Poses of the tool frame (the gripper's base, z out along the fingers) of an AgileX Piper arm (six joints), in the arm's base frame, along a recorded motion.
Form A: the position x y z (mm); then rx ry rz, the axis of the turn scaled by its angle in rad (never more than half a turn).
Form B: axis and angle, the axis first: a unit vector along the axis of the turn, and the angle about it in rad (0 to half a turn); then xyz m. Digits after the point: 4 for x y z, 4 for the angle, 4 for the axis.
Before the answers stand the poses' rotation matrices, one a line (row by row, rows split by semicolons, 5 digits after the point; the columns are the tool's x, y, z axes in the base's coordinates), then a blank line. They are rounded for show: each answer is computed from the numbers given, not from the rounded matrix.
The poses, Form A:
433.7 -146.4 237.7 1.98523 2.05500 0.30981
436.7 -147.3 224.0 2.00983 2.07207 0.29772
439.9 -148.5 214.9 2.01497 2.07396 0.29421
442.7 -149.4 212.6 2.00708 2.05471 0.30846
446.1 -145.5 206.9 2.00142 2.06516 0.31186
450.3 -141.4 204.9 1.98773 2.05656 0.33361
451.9 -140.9 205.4 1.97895 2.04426 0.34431
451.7 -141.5 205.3 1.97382 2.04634 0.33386
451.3 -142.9 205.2 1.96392 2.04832 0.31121
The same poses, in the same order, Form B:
-0.02714 0.94172 0.33530; 0.99872 0.03989 -0.03120; -0.04276 0.33402 -0.94160
-0.02583 0.95054 0.30952; 0.99923 0.03365 -0.01995; -0.02938 0.30877 -0.95068
-0.02452 0.95217 0.30460; 0.99931 0.03180 -0.01899; -0.02776 0.30392 -0.95229
-0.01815 0.94592 0.32388; 0.99933 0.02748 -0.02427; -0.03186 0.32323 -0.94579
-0.02654 0.94612 0.32273; 0.99923 0.03446 -0.01886; -0.02896 0.32198 -0.94630
-0.02912 0.93916 0.34223; 0.99919 0.03687 -0.01616; -0.02780 0.34148 -0.93948
-0.02667 0.93376 0.35690; 0.99915 0.03610 -0.01977; -0.03134 0.35607 -0.93394
-0.02890 0.93460 0.35452; 0.99882 0.04087 -0.02631; -0.03908 0.35334 -0.93468
-0.03191 0.93622 0.34995; 0.99792 0.04949 -0.04141; -0.05609 0.34790 -0.93585

0.6907 0.7150 0.1078 2.8740 0.4337 -0.1464 0.2377
0.6926 0.7140 0.1026 2.9020 0.4367 -0.1473 0.2240
0.6933 0.7135 0.1012 2.9065 0.4399 -0.1485 0.2149
0.6948 0.7113 0.1068 2.8888 0.4427 -0.1494 0.2126
0.6919 0.7139 0.1078 2.8927 0.4461 -0.1455 0.2069
0.6903 0.7142 0.1159 2.8795 0.4503 -0.1414 0.2049
0.6905 0.7133 0.1201 2.8660 0.4519 -0.1409 0.2054
0.6895 0.7148 0.1166 2.8627 0.4517 -0.1415 0.2053
0.6880 0.7175 0.1090 2.8547 0.4513 -0.1429 0.2052

